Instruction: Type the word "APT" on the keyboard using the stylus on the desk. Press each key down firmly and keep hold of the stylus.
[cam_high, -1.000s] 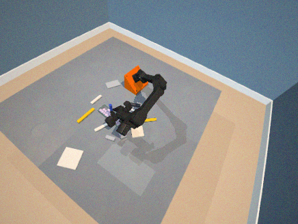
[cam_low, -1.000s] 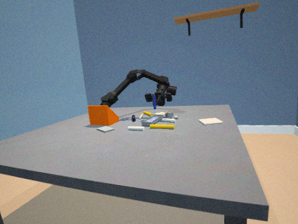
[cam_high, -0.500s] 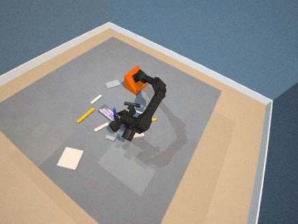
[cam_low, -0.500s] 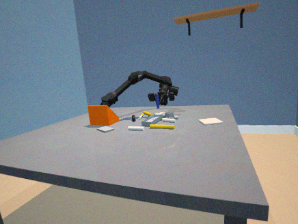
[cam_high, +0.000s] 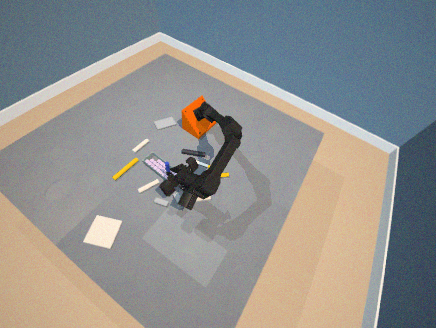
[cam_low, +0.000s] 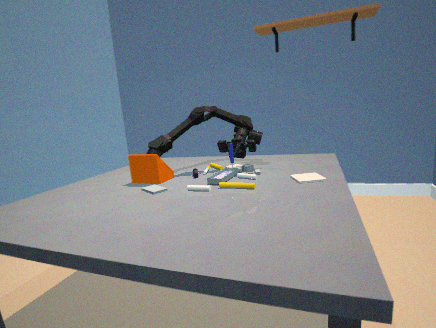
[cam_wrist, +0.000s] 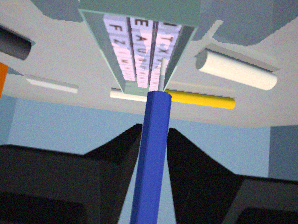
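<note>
My gripper tip is 10 mm past the keyboard, 70 mm to the left of it and 70 mm above it. The rest, counted from my gripper tip: blue stylus: 10 mm below; then stylus tip: 50 mm below; then dark bar: 190 mm behind, 30 mm to the right, 70 mm below.
</note>
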